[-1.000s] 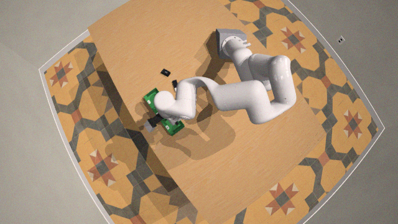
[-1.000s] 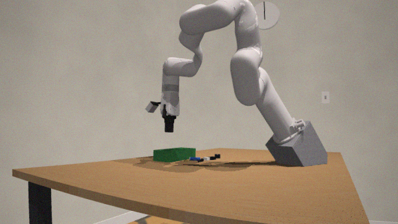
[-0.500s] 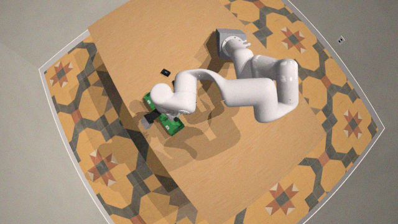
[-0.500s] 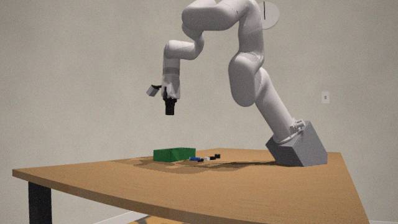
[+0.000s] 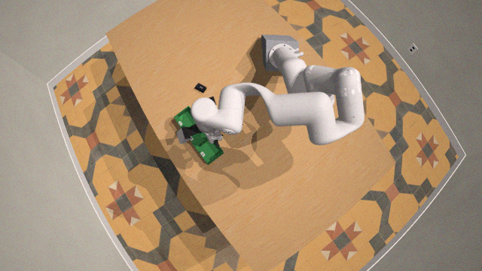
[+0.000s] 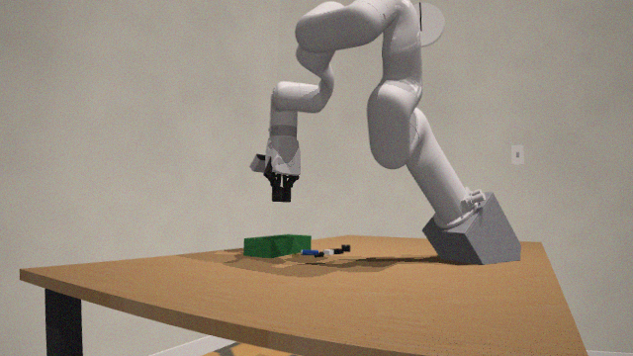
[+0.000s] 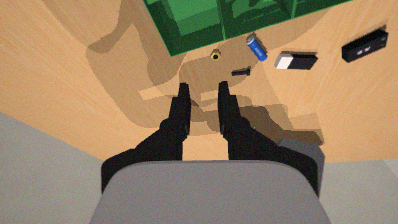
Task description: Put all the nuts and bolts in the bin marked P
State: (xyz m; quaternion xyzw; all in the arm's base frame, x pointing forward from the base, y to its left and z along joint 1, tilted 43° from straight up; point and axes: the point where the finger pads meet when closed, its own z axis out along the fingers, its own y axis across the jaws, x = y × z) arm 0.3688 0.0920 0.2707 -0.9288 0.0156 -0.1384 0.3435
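My gripper is now 160 mm above the brass nut, 40 mm past it and 20 mm to the left of it. The rest, counted from my hand: blue cylindrical battery 160 mm below, 90 mm to the right, 20 mm behind; green bin 150 mm below, 60 mm to the right, 60 mm ahead; black bolt 160 mm below, 80 mm to the right, 70 mm behind.
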